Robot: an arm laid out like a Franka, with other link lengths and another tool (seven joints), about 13 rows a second.
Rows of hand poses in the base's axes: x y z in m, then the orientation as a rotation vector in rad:
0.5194, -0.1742, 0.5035, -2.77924, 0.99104, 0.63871
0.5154, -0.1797, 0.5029, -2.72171, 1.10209, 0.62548
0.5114, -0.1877, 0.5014, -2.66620, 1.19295, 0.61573
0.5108, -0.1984, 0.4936, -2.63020, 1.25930, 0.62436
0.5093, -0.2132, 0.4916, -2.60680, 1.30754, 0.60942
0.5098, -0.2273, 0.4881, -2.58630, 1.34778, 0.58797
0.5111, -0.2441, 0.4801, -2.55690, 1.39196, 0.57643
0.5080, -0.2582, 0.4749, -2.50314, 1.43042, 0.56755
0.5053, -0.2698, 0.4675, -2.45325, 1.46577, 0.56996
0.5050, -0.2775, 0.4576, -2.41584, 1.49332, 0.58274
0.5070, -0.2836, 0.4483, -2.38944, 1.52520, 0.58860
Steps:
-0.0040, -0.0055, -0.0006, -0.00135, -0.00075, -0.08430
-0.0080, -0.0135, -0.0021, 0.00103, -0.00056, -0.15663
-0.0086, -0.0242, -0.0099, -0.00245, 0.01166, -0.20584
-0.0101, -0.0390, -0.0119, -0.00909, 0.00687, -0.24222
-0.0096, -0.0531, -0.0154, -0.01498, -0.00313, -0.27379
-0.0083, -0.0699, -0.0234, -0.01624, -0.00656, -0.31044
-0.0114, -0.0840, -0.0286, 0.00399, -0.01200, -0.35581
-0.0141, -0.0956, -0.0360, 0.02256, -0.00935, -0.39703
-0.0144, -0.1033, -0.0459, 0.03584, 0.00079, -0.42744
-0.0124, -0.1094, -0.0552, 0.03722, 0.00847, -0.45517

